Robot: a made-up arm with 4 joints.
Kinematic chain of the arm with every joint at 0, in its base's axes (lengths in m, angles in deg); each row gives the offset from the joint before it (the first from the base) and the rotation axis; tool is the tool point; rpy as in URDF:
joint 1: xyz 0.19 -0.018 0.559 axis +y
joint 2: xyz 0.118 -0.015 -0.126 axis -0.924 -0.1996 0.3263
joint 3: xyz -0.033 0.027 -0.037 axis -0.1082 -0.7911 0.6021
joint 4: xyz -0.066 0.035 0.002 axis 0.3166 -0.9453 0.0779
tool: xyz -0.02 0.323 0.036 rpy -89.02 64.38 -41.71
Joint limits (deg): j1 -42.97..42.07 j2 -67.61..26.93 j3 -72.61..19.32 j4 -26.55..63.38
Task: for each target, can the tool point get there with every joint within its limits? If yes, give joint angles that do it. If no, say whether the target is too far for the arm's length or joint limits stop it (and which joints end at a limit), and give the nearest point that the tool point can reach.
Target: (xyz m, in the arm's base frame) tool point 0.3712 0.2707 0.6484
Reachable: yes | joints 13.50 -43.41 -8.60 -11.08
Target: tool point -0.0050 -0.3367 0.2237
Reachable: no: joint limits stop it (at a limit: joint 2, joint 3, joint 4) | nearest point 0.0072 0.1872 0.2446 | short by 0.524 m
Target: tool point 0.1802 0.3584 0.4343
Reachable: yes | joints 22.51 -1.55 -6.56 -9.42
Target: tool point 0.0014 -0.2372 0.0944
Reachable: no: joint limits stop it (at a limit: joint 2, joint 3, joint 4) | nearest point 0.0532 0.1872 0.2221 | short by 0.446 m
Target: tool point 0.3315 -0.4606 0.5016
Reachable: no: joint limits stop it (at a limit: joint 1, joint 2, joint 4) | nearest point 0.5709 0.0045 0.4709 | short by 0.524 m
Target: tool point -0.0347 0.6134 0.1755
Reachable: no: too far | nearest point 0.0586 0.3204 0.2858 | short by 0.327 m
